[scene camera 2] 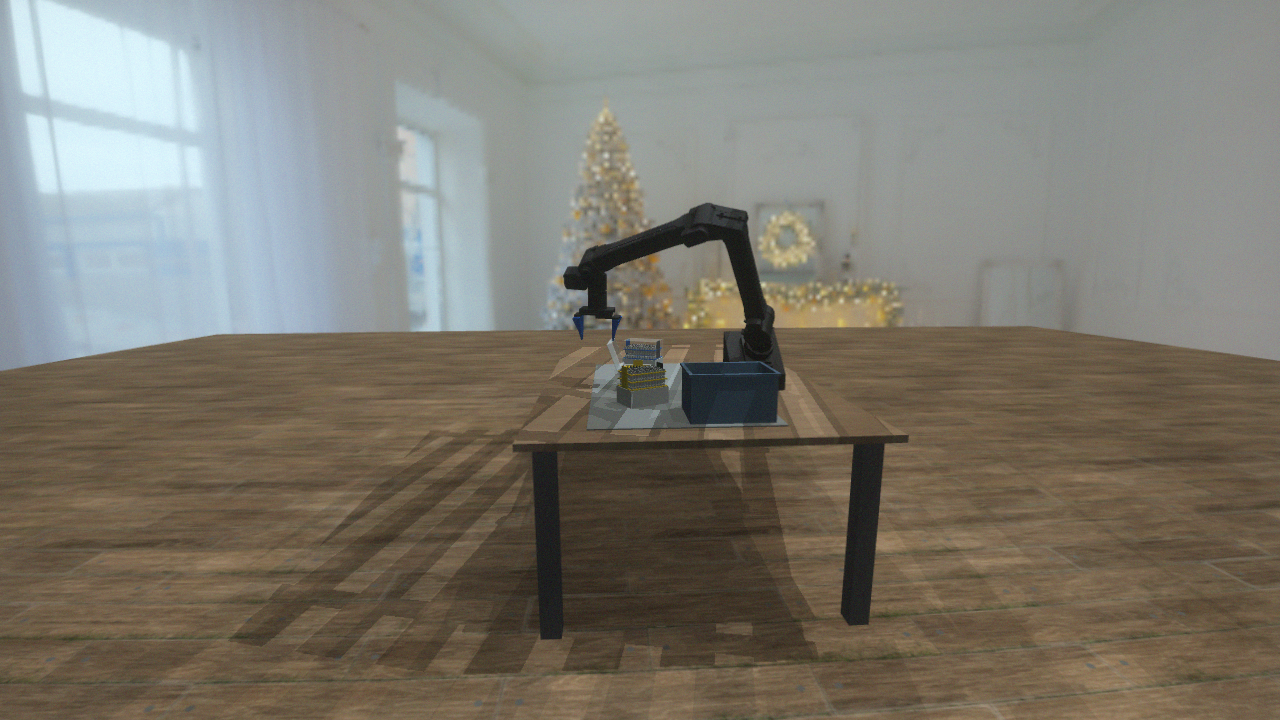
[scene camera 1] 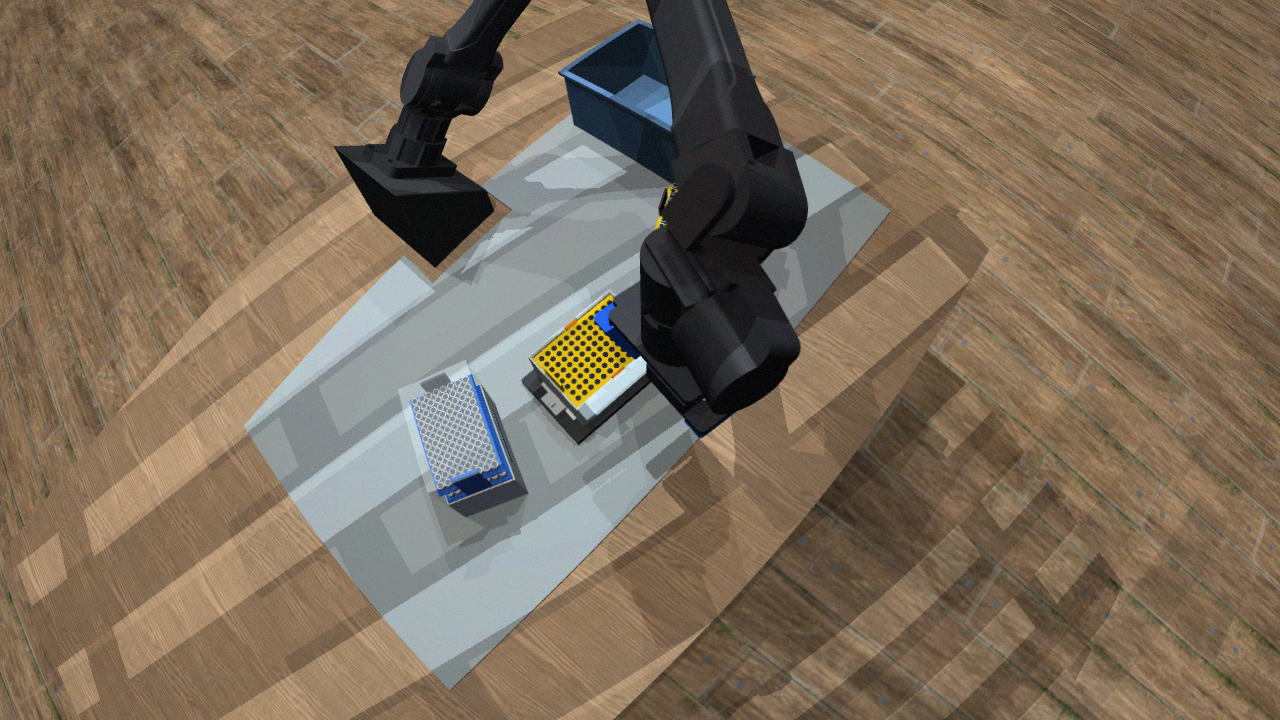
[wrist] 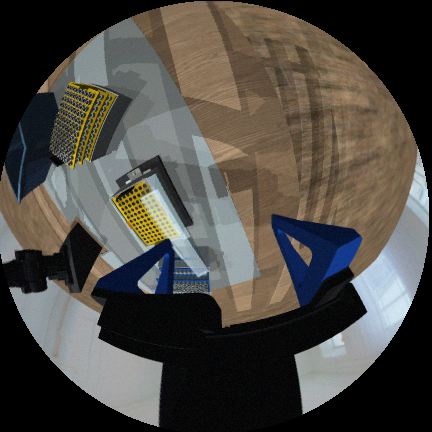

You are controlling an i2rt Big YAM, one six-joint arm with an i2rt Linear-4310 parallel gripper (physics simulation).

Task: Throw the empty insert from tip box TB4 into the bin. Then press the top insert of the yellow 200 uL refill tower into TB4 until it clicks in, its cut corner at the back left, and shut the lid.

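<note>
Tip box TB4 (scene camera 1: 606, 411) (wrist: 176, 200) stands open on the mat, its pale see-through lid (scene camera 1: 617, 388) (wrist: 192, 250) (scene camera 2: 613, 351) raised at one long side. A yellow insert (scene camera 1: 577, 358) (wrist: 142, 212) with dark, empty-looking holes sits in it. The yellow refill tower (wrist: 75, 120) (scene camera 2: 642, 379) stands between TB4 and the blue bin (scene camera 1: 595, 105) (scene camera 2: 729, 395) (wrist: 35, 145); the arm hides most of it in scene camera 1. My gripper (scene camera 1: 656, 373) (scene camera 2: 598, 338) (wrist: 219, 232) is open and empty, above TB4's lid side. One blue finger overlaps an insert corner in the wrist view. I cannot make out the cut corners.
A blue refill tower (scene camera 1: 454, 434) (scene camera 2: 642, 349) (wrist: 191, 286) with pale tips stands beyond TB4, on the side away from the bin. A black stand with a wedge-shaped head (scene camera 1: 416, 201) (wrist: 82, 255) reaches over one edge of the grey mat (scene camera 1: 501, 591) (wrist: 240, 260).
</note>
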